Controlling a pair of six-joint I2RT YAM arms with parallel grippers.
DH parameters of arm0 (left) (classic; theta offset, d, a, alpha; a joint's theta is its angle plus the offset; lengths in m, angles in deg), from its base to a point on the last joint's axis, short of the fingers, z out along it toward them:
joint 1: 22.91 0.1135 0.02 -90
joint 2: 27.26 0 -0.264 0
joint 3: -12.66 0 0.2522 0
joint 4: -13 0 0.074 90
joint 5: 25.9 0 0 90
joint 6: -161.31 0.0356 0 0
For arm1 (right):
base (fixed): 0 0 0 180
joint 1: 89.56 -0.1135 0.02 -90
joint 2: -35.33 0 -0.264 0
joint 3: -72.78 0 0.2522 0
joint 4: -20.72 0 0.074 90
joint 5: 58.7 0 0 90
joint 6: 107.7 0.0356 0 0
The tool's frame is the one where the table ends.
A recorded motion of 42 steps. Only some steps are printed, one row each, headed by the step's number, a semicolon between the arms.
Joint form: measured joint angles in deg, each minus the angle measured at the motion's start. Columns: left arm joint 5, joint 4, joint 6, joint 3, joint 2, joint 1; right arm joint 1, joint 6, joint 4, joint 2, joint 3, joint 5.
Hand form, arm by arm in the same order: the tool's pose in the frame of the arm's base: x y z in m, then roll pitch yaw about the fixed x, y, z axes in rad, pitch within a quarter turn. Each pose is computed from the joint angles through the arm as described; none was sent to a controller.
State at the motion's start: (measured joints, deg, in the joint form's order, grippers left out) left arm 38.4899 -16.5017 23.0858 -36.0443 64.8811 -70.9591; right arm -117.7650 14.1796 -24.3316 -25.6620 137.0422 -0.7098
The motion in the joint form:
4: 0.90 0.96 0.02 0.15 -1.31 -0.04; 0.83 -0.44 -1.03 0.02 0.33 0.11
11: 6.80 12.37 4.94 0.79 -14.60 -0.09; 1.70 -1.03 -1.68 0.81 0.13 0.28
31: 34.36 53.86 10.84 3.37 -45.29 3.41; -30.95 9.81 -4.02 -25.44 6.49 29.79
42: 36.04 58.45 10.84 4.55 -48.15 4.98; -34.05 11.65 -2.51 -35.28 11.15 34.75
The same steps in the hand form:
4: 0.1985 -0.2434 0.1826 -1.8372 0.6107 -3.0077; 0.1871 0.1181 0.2899 2.2645 0.4593 3.1027
11: 0.1833 -0.2217 0.2233 -1.8479 0.7247 -2.9330; 0.1859 0.1136 0.2906 2.2704 0.4673 3.0938
31: 0.1389 -0.1295 0.2518 -2.2890 0.8560 -2.7639; 0.1491 0.2524 0.2097 2.8113 0.2997 -2.8784
42: 0.1343 -0.1167 0.2451 -2.3676 0.8470 -2.7695; 0.1527 0.2867 0.1842 2.9079 0.3018 -2.8596

